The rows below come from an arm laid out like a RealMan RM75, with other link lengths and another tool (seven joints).
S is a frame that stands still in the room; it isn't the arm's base.
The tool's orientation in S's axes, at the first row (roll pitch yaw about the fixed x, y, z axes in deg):
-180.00 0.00 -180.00
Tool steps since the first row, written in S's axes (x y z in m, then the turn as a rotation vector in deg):
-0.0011 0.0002 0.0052 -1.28 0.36 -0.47
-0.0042 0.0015 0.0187 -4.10 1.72 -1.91
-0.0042 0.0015 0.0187 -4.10 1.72 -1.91
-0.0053 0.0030 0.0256 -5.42 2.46 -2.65
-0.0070 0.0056 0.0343 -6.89 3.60 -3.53
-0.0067 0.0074 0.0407 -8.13 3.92 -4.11
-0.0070 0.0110 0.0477 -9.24 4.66 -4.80
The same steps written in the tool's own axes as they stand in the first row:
0.0011 0.0002 -0.0052 1.28 0.36 0.47
0.0042 0.0015 -0.0187 4.10 1.72 1.91
0.0042 0.0015 -0.0187 4.10 1.72 1.91
0.0053 0.0030 -0.0256 5.42 2.46 2.65
0.0070 0.0056 -0.0343 6.89 3.60 3.53
0.0067 0.0074 -0.0407 8.13 3.92 4.11
0.0070 0.0110 -0.0477 9.24 4.66 4.80

